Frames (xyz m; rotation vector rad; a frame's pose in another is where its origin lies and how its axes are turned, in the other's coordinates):
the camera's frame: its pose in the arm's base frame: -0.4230 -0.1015 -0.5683 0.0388 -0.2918 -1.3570
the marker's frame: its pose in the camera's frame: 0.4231 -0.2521 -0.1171 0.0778 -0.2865 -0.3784
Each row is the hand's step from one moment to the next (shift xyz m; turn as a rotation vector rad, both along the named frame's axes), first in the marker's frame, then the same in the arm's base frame.
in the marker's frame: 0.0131 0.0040 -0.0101 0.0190 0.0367 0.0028
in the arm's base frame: 0.0033 -0.0165 -0.0028 0.0281 -0.0205 0.0225
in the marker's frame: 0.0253 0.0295 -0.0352 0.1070 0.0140 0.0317
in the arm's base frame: 0.0310 -0.0409 -0.0108 -0.0238 -0.0854 0.0692
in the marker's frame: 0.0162 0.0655 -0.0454 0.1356 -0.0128 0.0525
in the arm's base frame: 0.0695 -0.0412 -0.0095 -0.0619 -0.0995 0.0870
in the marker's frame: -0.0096 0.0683 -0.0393 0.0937 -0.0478 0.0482
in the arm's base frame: 0.0769 -0.0157 -0.0120 -0.0822 -0.0591 0.0560
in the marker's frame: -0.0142 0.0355 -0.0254 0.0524 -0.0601 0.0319
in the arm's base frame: 0.0438 -0.0019 -0.0137 -0.0781 -0.0270 0.0233
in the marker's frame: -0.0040 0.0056 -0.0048 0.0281 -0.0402 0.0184
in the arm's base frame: 0.0076 0.0010 -0.0034 -0.0496 -0.0130 0.0106
